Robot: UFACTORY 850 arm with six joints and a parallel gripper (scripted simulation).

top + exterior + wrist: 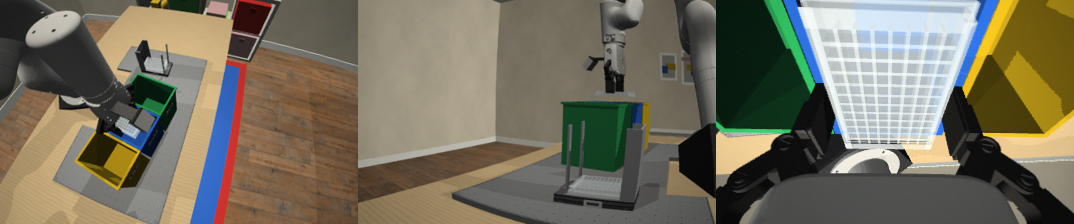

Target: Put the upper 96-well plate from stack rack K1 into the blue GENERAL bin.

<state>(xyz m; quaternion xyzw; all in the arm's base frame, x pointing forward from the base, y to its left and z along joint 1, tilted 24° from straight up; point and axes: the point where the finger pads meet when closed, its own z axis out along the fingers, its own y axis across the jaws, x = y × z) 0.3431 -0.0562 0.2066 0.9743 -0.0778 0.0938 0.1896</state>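
My hand is 13 cm above the blue bin. The rest, counted from my hand: yellow bin (2 cm behind, 13 cm to the right, 13 cm below); then green bin (2 cm ahead, 13 cm to the left, 13 cm below).
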